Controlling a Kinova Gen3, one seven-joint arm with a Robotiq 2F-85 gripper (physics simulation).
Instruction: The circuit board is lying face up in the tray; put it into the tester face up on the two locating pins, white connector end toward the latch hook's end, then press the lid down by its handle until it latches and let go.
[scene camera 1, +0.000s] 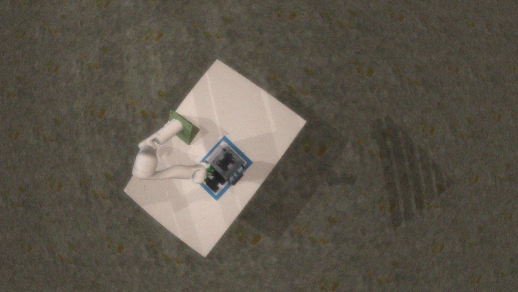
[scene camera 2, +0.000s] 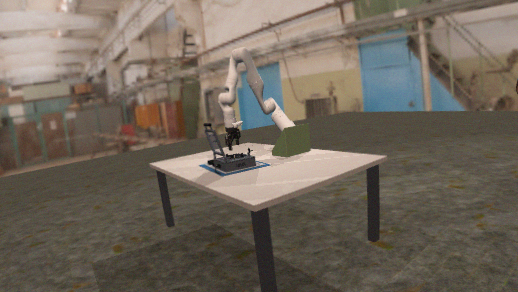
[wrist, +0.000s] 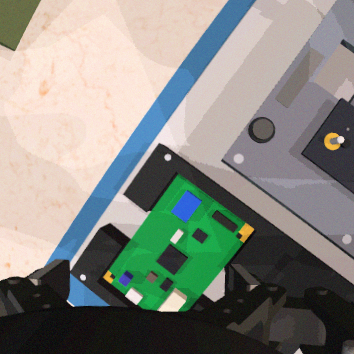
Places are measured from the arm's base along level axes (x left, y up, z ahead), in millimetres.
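Where they show: gripper, between the fingertips: (scene camera 2: 234, 147) (wrist: 147, 279); arm's base, origin of its link: (scene camera 1: 178, 125) (scene camera 2: 292, 135).
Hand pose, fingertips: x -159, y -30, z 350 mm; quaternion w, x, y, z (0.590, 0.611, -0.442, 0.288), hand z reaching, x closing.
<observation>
Things, the pixels of their top centre, and the offset from my fingertips. "pt": a spot on its surface instead. Level surfaces: height alone.
- green circuit board, centre of its top: (wrist: 173, 257) (scene camera 1: 205, 172) dx -5, dy -60, dz +8 mm
- black tray, a spot on its surface: (wrist: 147, 182) pt dx +36, dy -60, dz -37 mm
- dark handle, centre of its top: (scene camera 2: 207, 123) dx +139, dy +188, dz +234 mm
- latch hook, centre of its top: (scene camera 2: 249, 147) dx +222, dy +19, dz +30 mm
- pale table, height of its surface: dy -88 mm
The green circuit board (scene camera 1: 210, 170) (wrist: 172, 258) lies face up in the black tray (wrist: 147, 182). Its white connector (wrist: 173, 301) shows near the bottom of the wrist view. My gripper (scene camera 2: 231, 147) (wrist: 147, 279) is open and empty above the board, one fingertip toward each side of it in the wrist view; the near part of the board is hidden by the gripper body. The grey tester (scene camera 2: 241, 164) (wrist: 280, 172) stands beside the tray. Its lid (scene camera 2: 214, 143) is raised, with the dark handle (scene camera 2: 207, 125) at its top. A small upright part, possibly the latch hook (scene camera 2: 250, 151), stands at the tester's opposite end.
A blue border (scene camera 1: 207, 195) (scene camera 2: 223, 174) (wrist: 150, 131) surrounds the tray and tester on the pale table (scene camera 1: 240, 95) (scene camera 2: 310, 167). The green slanted mount (scene camera 1: 189, 133) (scene camera 2: 295, 141) stands at the arm's base. The raised lid stands close to my gripper in scene camera 2.
</observation>
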